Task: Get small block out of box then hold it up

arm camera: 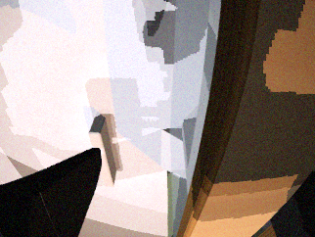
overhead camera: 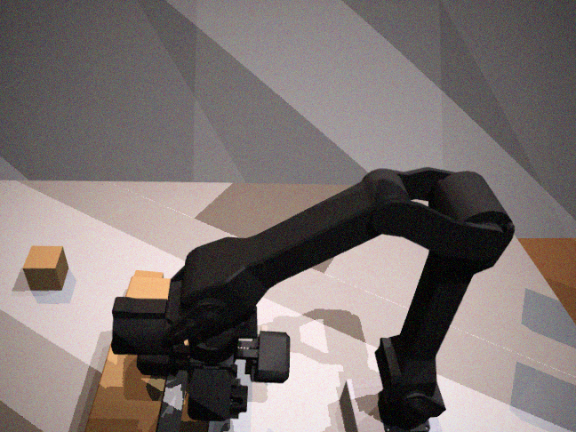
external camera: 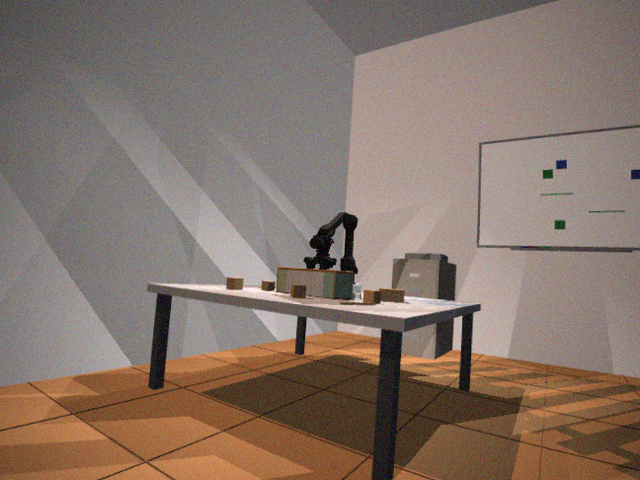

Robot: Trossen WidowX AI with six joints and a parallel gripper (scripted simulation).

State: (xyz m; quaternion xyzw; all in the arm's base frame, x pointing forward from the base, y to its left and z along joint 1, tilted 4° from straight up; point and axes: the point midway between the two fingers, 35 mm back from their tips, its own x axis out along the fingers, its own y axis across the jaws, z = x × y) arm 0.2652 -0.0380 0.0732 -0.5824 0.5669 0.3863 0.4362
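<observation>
Right now my gripper tip is 5 cm short of the tan block and 2 cm to the left of it. The rest, counted from my gripper tip: box (4 cm ahead, 6 cm to the left, 3 cm below); brown cube (33 cm ahead, 23 cm to the right, 6 cm below).
</observation>
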